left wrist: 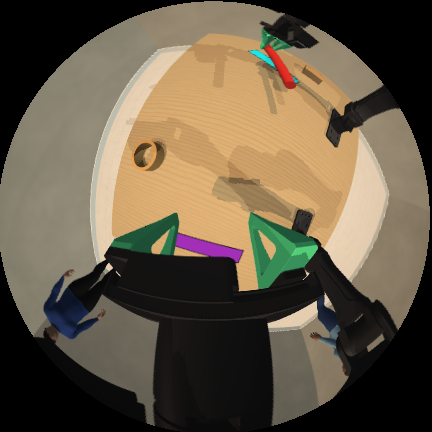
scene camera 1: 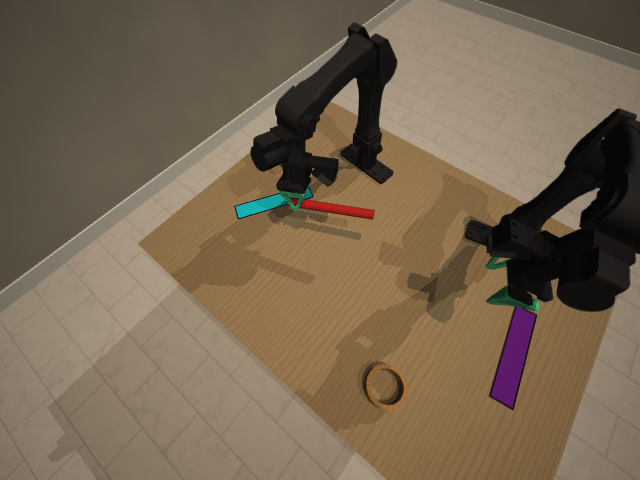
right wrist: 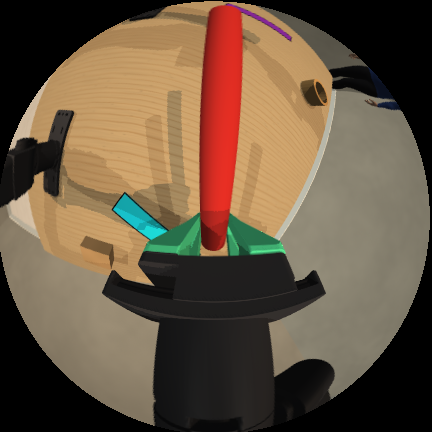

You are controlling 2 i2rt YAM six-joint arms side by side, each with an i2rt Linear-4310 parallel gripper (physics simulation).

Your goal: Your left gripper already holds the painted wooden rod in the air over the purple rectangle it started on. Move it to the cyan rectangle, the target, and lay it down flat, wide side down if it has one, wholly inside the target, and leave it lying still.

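Frame: origin at the left arm's base, x right, y ahead, z up, level; centimetres.
Seen in the pictures: left gripper, fingertip midpoint: (left wrist: 213, 217) (scene camera 1: 488, 284); right gripper, fingertip midpoint: (scene camera 1: 296, 207) (right wrist: 213, 216); right arm's base, origin of the base link: (left wrist: 334, 126) (scene camera 1: 366, 163) (right wrist: 54, 153).
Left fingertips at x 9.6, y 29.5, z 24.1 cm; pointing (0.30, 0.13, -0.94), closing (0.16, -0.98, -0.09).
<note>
Offsets run from my left fingertips to a thing's top centre. "*": to the spot under its first point. Level surfaces: height alone.
The red painted wooden rod @(dz -5.4, dx +38.5, dy -7.9 cm) (scene camera 1: 338, 208) (left wrist: 280, 67) (right wrist: 220, 115) is held in the air near one end by my right gripper (scene camera 1: 293, 200) (right wrist: 213, 216), which is shut on it. The rod's shadow lies apart from it on the table. The cyan rectangle (scene camera 1: 253, 207) (left wrist: 260, 55) (right wrist: 137, 218) lies below and beside the right gripper, turned at an angle to the rod; part of it is hidden by the gripper. My left gripper (scene camera 1: 501, 281) (left wrist: 213, 217) is open and empty, above the table by the upper end of the purple rectangle @(* dz -24.0, dx -18.9, dy +3.8 cm) (scene camera 1: 513, 359) (left wrist: 210, 247) (right wrist: 265, 22).
A round wooden ring @(dz -19.1, dx +8.8, dy +24.1 cm) (scene camera 1: 368, 388) (left wrist: 135, 162) (right wrist: 325, 95) stands on the wooden table @(dz -24.1 cm) (scene camera 1: 310, 330) (left wrist: 200, 110) (right wrist: 115, 85). A small wooden block @(dz -20.1, dx +65.3, dy -31.0 cm) (left wrist: 312, 74) (right wrist: 97, 252) lies near the cyan rectangle; the right arm hides it in the scene view.
</note>
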